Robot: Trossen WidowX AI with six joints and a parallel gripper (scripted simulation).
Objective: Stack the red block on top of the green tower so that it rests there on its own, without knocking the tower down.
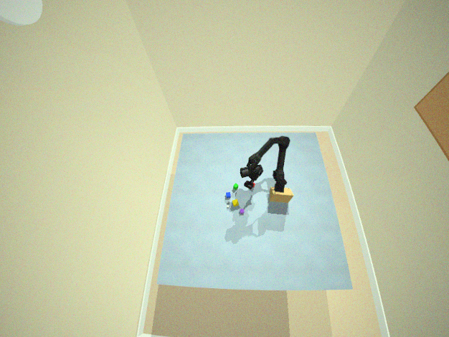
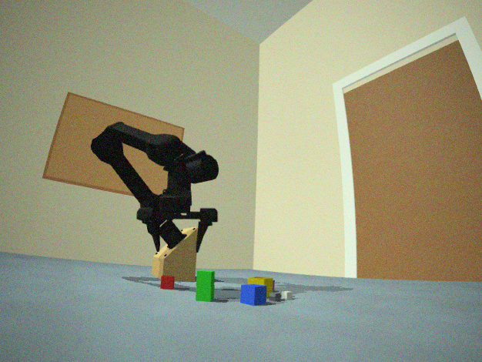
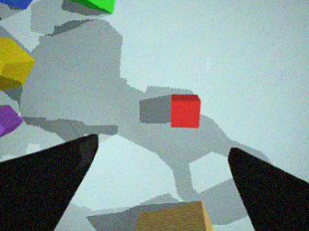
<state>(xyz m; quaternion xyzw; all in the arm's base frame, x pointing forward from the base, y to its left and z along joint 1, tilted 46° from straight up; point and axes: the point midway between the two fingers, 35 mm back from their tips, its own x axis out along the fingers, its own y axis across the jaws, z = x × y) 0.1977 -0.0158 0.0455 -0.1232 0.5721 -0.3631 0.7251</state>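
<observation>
Now: gripper tip 7 cm above the red block and 2 cm to the left of it. The rest, counted from my gripper tip: blue block 18 cm ahead, 11 cm to the left, 7 cm below; purple block 21 cm to the left, 7 cm below, 5 cm ahead; yellow block 16 cm to the left, 11 cm ahead, 6 cm below.
</observation>
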